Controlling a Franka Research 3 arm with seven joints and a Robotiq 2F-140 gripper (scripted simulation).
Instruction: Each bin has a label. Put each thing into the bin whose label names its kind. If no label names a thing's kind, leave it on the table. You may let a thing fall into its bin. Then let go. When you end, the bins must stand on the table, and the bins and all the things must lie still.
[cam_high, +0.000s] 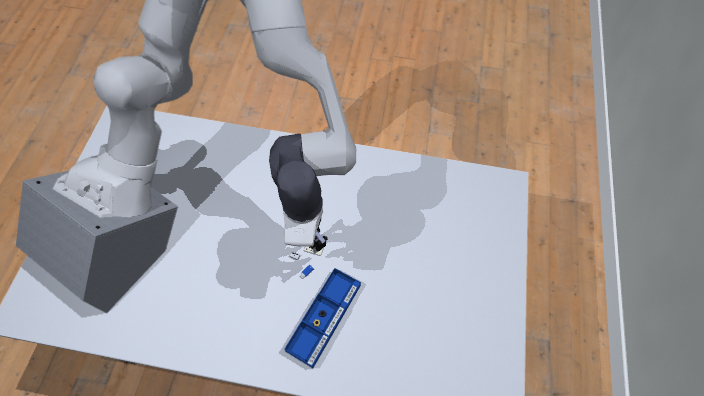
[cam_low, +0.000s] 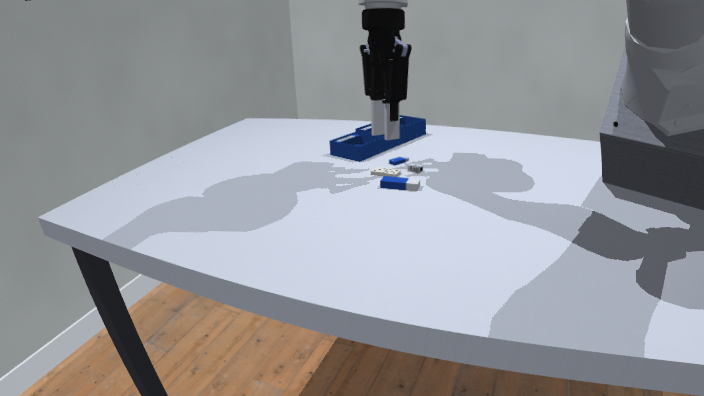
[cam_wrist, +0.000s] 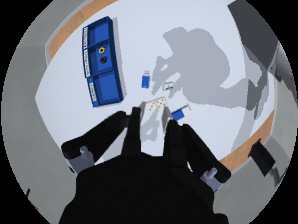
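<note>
Right now my hand is 100 mm above the cream domino and 10 mm to the right of it. Round my hand: white eraser: 90 mm below, 60 mm behind, 50 mm to the left; then grey block: 90 mm below, 50 mm behind, 30 mm to the right; then blue block: 100 mm below, 60 mm to the right.
</note>
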